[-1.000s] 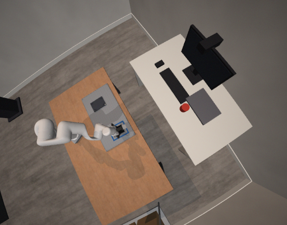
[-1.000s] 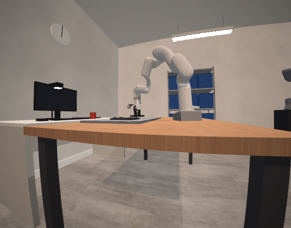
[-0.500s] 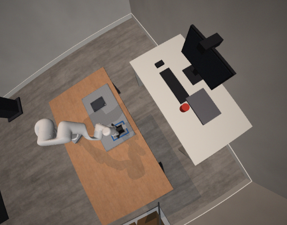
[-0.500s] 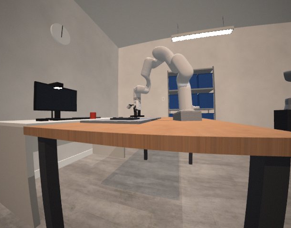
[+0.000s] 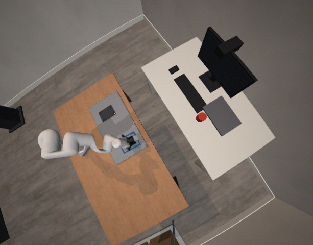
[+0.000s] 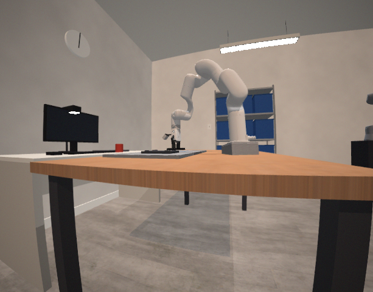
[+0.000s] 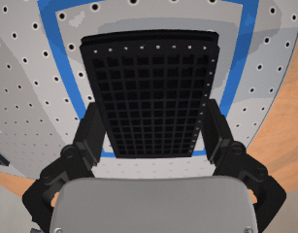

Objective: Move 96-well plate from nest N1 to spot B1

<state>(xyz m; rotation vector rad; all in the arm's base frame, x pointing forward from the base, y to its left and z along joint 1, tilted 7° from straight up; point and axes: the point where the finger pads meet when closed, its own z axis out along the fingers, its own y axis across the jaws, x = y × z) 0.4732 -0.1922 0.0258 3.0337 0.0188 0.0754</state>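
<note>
Now: hand 1 cm above the black 96-well plate. The rest, counted from my hand: dark plate nest N1: 8 cm behind, 39 cm to the left, 2 cm below.
</note>
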